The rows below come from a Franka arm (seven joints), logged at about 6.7 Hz.
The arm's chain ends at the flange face. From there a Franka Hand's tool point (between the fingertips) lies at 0.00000 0.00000 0.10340 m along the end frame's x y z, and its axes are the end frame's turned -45 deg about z.
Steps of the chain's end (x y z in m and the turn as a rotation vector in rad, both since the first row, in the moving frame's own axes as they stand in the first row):
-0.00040, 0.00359, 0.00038, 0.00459, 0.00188, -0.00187
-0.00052, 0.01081, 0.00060, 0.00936, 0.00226, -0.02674
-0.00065, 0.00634, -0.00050, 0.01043, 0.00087, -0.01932
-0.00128, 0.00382, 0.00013, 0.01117, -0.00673, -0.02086
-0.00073, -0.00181, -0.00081, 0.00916, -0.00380, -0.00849
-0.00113, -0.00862, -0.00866, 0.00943, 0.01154, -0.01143
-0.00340, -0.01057, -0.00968, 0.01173, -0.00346, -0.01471
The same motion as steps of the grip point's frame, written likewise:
-0.00235, 0.00206, 0.00038, 0.00192, 0.00457, -0.00187
-0.00717, 0.00675, 0.00060, 0.00502, 0.00822, -0.02674
-0.00412, 0.00332, -0.00051, 0.00676, 0.00799, -0.01932
-0.00330, 0.00048, 0.00012, 0.01266, 0.00314, -0.02086
0.00115, -0.00275, -0.00082, 0.00916, 0.00379, -0.00849
0.00683, -0.00675, -0.00867, -0.00149, 0.01483, -0.01143
0.00567, -0.01099, -0.00969, 0.01074, 0.00585, -0.01471

